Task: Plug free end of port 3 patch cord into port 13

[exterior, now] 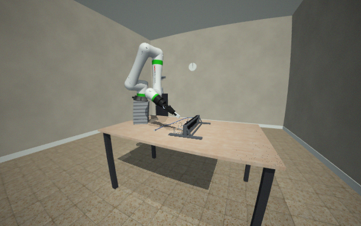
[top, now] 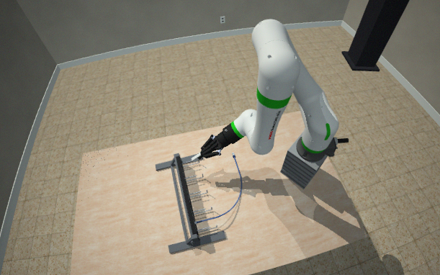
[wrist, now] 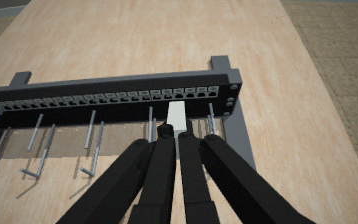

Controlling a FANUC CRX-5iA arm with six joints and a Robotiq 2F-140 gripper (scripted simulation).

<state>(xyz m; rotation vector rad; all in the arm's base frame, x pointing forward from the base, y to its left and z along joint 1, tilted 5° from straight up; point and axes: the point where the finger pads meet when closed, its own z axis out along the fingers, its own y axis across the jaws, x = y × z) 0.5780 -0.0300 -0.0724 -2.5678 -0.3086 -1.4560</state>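
The free-end plug lies 200 mm behind my hand, 110 mm to the right of it and 160 mm below it.
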